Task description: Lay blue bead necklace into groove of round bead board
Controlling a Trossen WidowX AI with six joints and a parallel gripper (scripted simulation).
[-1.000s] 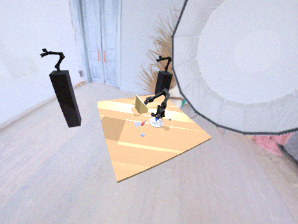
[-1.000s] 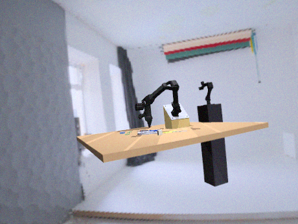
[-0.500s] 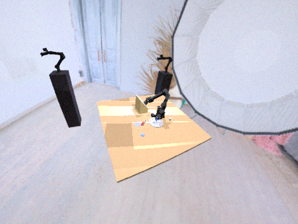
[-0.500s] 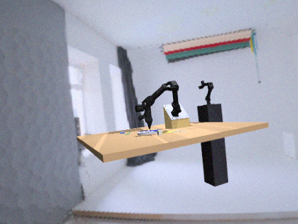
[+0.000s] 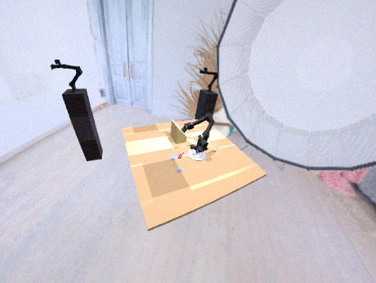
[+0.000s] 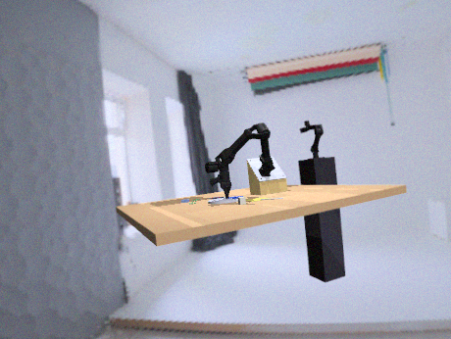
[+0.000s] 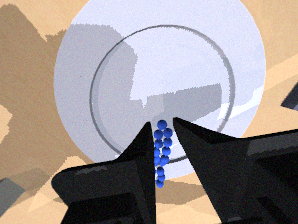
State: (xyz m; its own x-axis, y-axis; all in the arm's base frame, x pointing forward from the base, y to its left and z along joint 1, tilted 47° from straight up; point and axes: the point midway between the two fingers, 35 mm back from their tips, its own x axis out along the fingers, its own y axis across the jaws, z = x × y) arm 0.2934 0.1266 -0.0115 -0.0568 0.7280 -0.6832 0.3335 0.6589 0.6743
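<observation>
Now: the round bead board 10 mm ahead of my gripper tip, 10 mm to the right of it and 10 mm below it. From my gripper tip the other things lie so: yellow flat piece (120 mm behind, 150 mm to the left, 10 mm below); red-and-grey object (20 mm behind, 190 mm to the right, 10 mm below); white cylinder (10 mm ahead, 230 mm to the left).
</observation>
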